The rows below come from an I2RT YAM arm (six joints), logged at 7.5 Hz.
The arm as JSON. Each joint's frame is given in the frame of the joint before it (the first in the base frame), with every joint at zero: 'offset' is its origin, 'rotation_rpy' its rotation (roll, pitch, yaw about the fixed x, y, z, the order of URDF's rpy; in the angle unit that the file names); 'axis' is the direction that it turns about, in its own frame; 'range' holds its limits. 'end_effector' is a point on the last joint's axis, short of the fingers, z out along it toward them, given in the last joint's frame.
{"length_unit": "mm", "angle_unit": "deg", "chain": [
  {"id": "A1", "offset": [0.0, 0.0, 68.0], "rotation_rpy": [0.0, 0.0, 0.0], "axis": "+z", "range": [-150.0, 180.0]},
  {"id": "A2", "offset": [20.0, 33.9, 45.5], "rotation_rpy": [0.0, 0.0, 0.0], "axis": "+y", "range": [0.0, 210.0]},
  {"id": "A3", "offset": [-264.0, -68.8, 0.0], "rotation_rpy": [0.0, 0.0, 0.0], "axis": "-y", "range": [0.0, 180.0]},
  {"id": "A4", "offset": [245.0, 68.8, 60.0], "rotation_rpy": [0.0, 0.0, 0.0], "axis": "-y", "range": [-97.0, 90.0]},
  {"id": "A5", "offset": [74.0, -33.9, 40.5], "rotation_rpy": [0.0, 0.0, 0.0], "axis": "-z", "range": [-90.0, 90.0]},
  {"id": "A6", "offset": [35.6, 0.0, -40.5], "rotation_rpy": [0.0, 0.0, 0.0], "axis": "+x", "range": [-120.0, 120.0]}
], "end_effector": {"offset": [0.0, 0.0, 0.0], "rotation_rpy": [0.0, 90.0, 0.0]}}
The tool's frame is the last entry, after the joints.
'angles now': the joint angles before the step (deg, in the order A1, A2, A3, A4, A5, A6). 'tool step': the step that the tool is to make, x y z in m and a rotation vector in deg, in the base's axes. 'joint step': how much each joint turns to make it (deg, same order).
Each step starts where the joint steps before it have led.
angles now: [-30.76 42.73 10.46 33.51 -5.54 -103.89]
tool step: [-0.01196 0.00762 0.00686 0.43 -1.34 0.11]
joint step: [0.18 -7.89 -0.09 -6.77 0.10 1.06]
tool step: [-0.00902 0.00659 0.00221 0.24 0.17 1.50]
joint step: [0.08 -6.00 0.00 -6.25 -1.41 0.17]
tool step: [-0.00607 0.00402 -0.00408 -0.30 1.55 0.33]
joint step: [0.09 -3.87 -0.61 -4.57 -0.27 -1.05]
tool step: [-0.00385 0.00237 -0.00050 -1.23 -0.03 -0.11]
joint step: [0.09 -2.47 -0.44 -1.51 0.18 -1.06]
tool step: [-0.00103 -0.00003 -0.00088 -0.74 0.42 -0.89]
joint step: [0.00 -0.53 -0.18 -0.44 0.87 -0.87]
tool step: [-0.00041 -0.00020 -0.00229 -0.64 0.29 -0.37]
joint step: [-0.09 -0.17 -0.53 0.35 0.27 -0.71]
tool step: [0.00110 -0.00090 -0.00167 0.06 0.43 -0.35]
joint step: [0.00 0.78 -0.17 0.54 0.34 -0.17]
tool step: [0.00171 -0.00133 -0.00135 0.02 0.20 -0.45]
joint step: [0.00 1.23 -0.18 1.22 0.45 -0.09]
